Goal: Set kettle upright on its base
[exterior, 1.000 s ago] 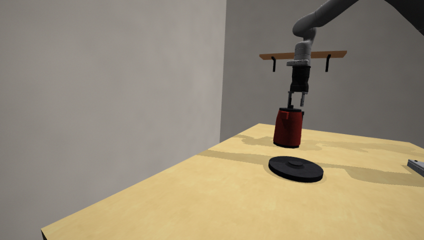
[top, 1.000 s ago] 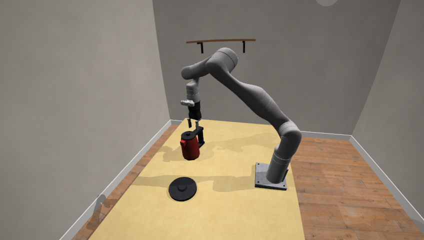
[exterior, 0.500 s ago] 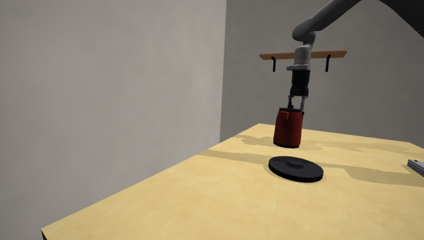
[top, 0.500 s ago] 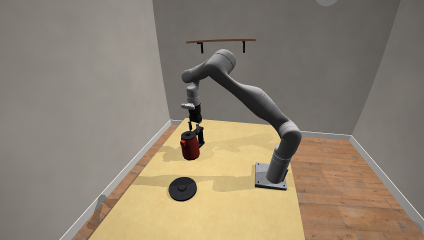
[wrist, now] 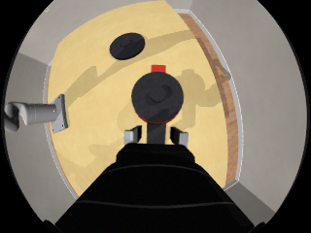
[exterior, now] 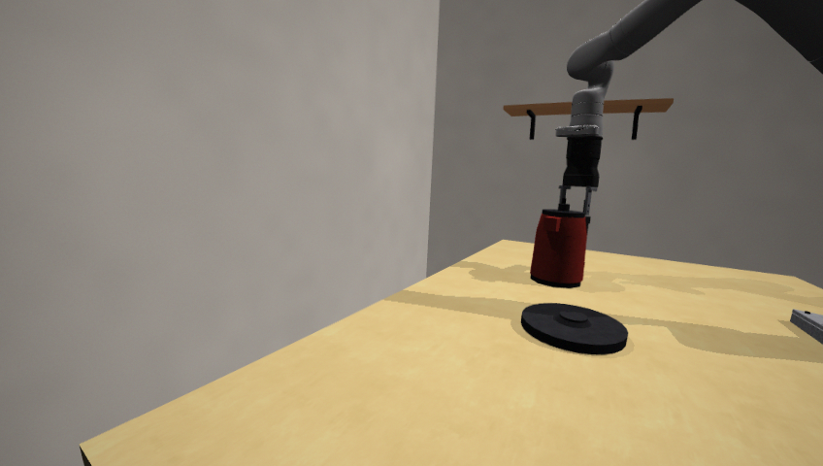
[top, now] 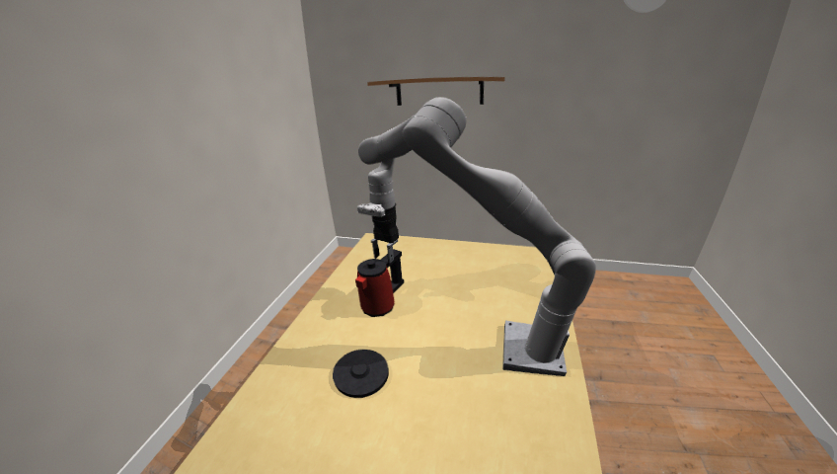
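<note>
The red kettle is 8 cm below my hand, 3 cm to the left of it and 1 cm ahead of it. Round my hand: round black base (34 cm to the left, 16 cm below, 1 cm ahead).
</note>
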